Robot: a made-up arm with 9 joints. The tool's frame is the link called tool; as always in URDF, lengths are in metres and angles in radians.
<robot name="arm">
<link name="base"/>
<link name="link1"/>
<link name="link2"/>
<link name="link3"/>
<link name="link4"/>
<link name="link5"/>
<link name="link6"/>
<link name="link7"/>
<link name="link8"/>
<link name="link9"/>
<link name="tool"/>
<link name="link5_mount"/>
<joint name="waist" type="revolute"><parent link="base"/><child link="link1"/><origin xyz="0.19 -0.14 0.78" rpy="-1.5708 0 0"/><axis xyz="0 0 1"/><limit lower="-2.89" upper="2.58" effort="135" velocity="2.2"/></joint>
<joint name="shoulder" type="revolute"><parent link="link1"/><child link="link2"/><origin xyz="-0.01 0.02 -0.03" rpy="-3.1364 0.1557 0.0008"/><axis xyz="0 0 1"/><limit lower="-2.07" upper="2.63" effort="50" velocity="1.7"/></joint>
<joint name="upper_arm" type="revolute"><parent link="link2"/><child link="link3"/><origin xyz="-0.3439 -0.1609 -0.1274" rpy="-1.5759 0 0.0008"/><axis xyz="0 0 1"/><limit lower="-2.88" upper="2" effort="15" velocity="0.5"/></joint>
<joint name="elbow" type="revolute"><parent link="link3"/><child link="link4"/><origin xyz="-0.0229 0.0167 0.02" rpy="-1.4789 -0.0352 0.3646"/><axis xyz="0 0 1"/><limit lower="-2.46" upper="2.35" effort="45" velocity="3.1"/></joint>
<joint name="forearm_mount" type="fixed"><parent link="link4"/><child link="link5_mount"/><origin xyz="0.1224 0.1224 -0.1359" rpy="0 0 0"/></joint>
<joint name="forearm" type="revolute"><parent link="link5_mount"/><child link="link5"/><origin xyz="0.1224 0.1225 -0.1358" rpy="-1.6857 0 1.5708"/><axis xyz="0 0 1"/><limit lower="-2.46" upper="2.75" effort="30" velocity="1.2"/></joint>
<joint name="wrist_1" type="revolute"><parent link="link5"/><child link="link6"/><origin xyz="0.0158 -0.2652 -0.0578" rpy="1.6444 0.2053 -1.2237"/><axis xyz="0 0 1"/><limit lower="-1.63" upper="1.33" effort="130" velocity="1.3"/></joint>
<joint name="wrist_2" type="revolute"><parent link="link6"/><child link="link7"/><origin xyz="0.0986 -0.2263 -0.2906" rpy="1.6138 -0.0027 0.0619"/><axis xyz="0 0 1"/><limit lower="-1.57" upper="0.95" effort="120" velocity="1.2"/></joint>
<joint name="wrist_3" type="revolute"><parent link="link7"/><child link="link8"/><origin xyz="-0.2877 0.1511 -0.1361" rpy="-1.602 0.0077 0.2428"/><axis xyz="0 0 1"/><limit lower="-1.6" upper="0.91" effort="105" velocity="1"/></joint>
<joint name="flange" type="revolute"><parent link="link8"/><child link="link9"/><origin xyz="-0.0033 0.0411 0.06" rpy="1.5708 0 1.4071"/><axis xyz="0 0 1"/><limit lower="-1.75" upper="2.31" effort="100" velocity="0.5"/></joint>
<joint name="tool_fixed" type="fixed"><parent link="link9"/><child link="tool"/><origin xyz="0 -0.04 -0.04" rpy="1.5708 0 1.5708"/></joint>
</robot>
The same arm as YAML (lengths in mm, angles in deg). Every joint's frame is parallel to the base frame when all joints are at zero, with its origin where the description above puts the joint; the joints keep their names.
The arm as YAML. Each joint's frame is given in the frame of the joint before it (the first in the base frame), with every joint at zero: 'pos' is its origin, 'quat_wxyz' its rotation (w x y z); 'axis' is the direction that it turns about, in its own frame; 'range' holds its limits. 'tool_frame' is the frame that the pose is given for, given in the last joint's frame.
length_unit: mm
angle_unit: deg
joints:
  - joint: waist
    pos: [190.0, -140.0, 780.0]
    quat_wxyz: [1.0, 0.0, 0.0, 0.0]
    axis: [0.0, 1.0, 0.0]
    range: [-165.58, 147.82]
  - joint: shoulder
    pos: [-10.0, -30.0, -20.0]
    quat_wxyz: [1.0, 0.0, 0.0, 0.0]
    axis: [-0.155098, -0.987886, -0.0051]
    range: [-118.6, 150.69]
  - joint: upper_arm
    pos: [-320.0, 180.0, -160.0]
    quat_wxyz: [1.0, 0.0, 0.0, 0.0]
    axis: [0.0, 0.0, 1.0]
    range: [-165.01, 114.59]
  - joint: elbow
    pos: [-20.0, 20.1, 20.0]
    quat_wxyz: [1.0, 0.0, 0.0, 0.0]
    axis: [-0.209691, 0.973459, 0.091696]
    range: [-140.95, 134.65]
  - joint: forearm
    pos: [300.0, -190.0, -260.0]
    quat_wxyz: [1.0, 0.0, 0.0, 0.0]
    axis: [-0.94717, -0.31749, -0.045499]
    range: [-140.95, 157.56]
  - joint: wrist_1
    pos: [-30.0, 270.0, 10.0]
    quat_wxyz: [1.0, 0.0, 0.0, 0.0]
    axis: [-0.050402, 0.238107, 0.96993]
    range: [-93.39, 76.2]
  - joint: wrist_2
    pos: [230.0, 50.0, -299.9]
    quat_wxyz: [1.0, 0.0, 0.0, 0.0]
    axis: [0.987375, 0.155296, -0.031199]
    range: [-89.95, 54.43]
  - joint: wrist_3
    pos: [-90.0, -260.0, 220.0]
    quat_wxyz: [1.0, 0.0, 0.0, 0.0]
    axis: [0.0, 0.0, 1.0]
    range: [-91.67, 52.14]
  - joint: flange
    pos: [-40.0, -10.0, 60.0]
    quat_wxyz: [1.0, 0.0, 0.0, 0.0]
    axis: [0.0, 1.0, 0.0]
    range: [-100.27, 132.35]
tool_frame:
  pos: [0.0, -40.0, -40.0]
  quat_wxyz: [0.707102, 0.000007, -0.707112, -0.000003]

